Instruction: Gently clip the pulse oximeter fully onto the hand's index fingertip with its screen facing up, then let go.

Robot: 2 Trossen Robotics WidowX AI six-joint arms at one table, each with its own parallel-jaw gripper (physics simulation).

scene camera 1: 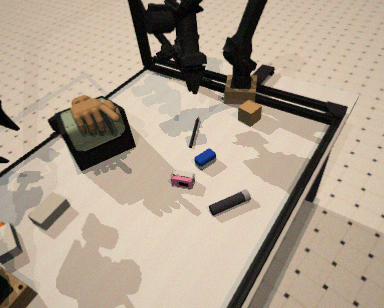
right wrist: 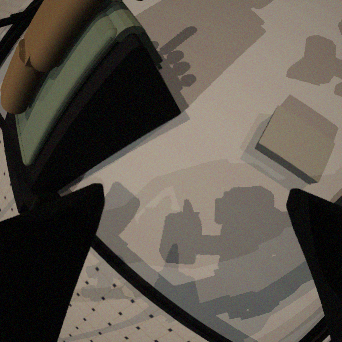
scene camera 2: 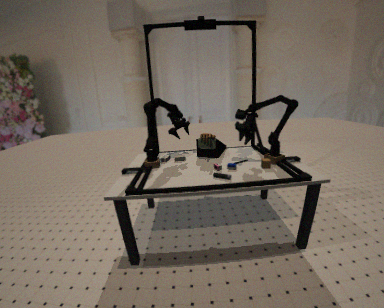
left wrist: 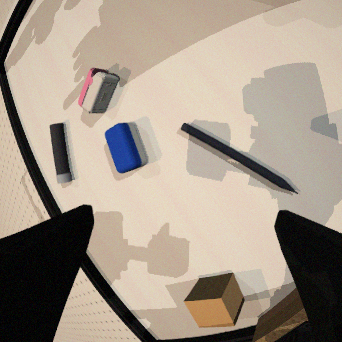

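Where they show: left gripper, fingertip midpoint: (scene camera 1: pixel 192 92) (scene camera 2: pixel 242 143) (left wrist: pixel 188 218); right gripper, fingertip midpoint: (scene camera 1: pixel 13 145) (right wrist: pixel 200 196) (scene camera 2: pixel 184 136); left arm's base, link origin: (scene camera 1: pixel 241 82) (scene camera 2: pixel 274 154) (left wrist: pixel 304 341); right arm's base, link origin: (scene camera 2: pixel 152 160).
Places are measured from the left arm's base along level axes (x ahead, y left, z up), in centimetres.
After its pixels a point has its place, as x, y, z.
Observation:
The pulse oximeter (scene camera 1: pixel 183 180) @[41.4, -10.8, -2.0] (scene camera 2: pixel 217 166) @[41.4, -9.5, -2.4] (left wrist: pixel 99 91) @[38.1, -11.8, -2.3], pink and white-grey, lies on its side on the table, its dark screen on the upright pink face. The tan hand (scene camera 1: pixel 90 112) @[34.8, -34.0, 13.0] (scene camera 2: pixel 208 136) @[37.0, -26.9, 13.4] rests palm down on a green-padded black wedge (scene camera 1: pixel 107 154) @[33.9, -35.0, -2.9] (right wrist: pixel 110 110) @[35.5, -44.9, 4.0]; its index finger (scene camera 1: pixel 109 109) sticks out apart from the others. In the right wrist view part of the hand (right wrist: pixel 57 30) @[33.0, -41.0, 11.4] shows. My left gripper (scene camera 1: pixel 194 91) @[19.3, -11.7, 9.0] (scene camera 2: pixel 245 141) @[19.3, -11.7, 9.0] (left wrist: pixel 188 218) @[19.3, -11.7, 9.0] is open and empty above the table, away from the oximeter. My right gripper (scene camera 1: pixel 12 145) @[45.6, -50.0, 10.6] (scene camera 2: pixel 183 135) @[45.6, -50.0, 10.6] (right wrist: pixel 200 196) @[45.6, -50.0, 10.6] is open and empty, in the air beside the wedge.
A blue block (scene camera 1: pixel 205 158) @[33.5, -6.5, -1.8] (left wrist: pixel 124 148) @[31.1, -7.4, -1.8] and a dark pen (scene camera 1: pixel 194 132) @[20.9, -12.1, -4.2] (left wrist: pixel 237 156) @[20.0, -12.4, -4.1] lie near the oximeter, with a black cylinder (scene camera 1: pixel 227 203) @[46.4, 0.9, -2.6] (left wrist: pixel 59 150) @[44.6, 0.4, -3.1]. A wooden cube (scene camera 1: pixel 249 113) @[15.5, 3.8, -0.2] (left wrist: pixel 215 302) @[13.0, 1.4, 0.0] stands by the left arm's base. A grey block (scene camera 1: pixel 50 211) @[54.7, -41.0, -2.0] (right wrist: pixel 298 138) @[53.5, -42.2, -2.0] lies nearer the right arm.

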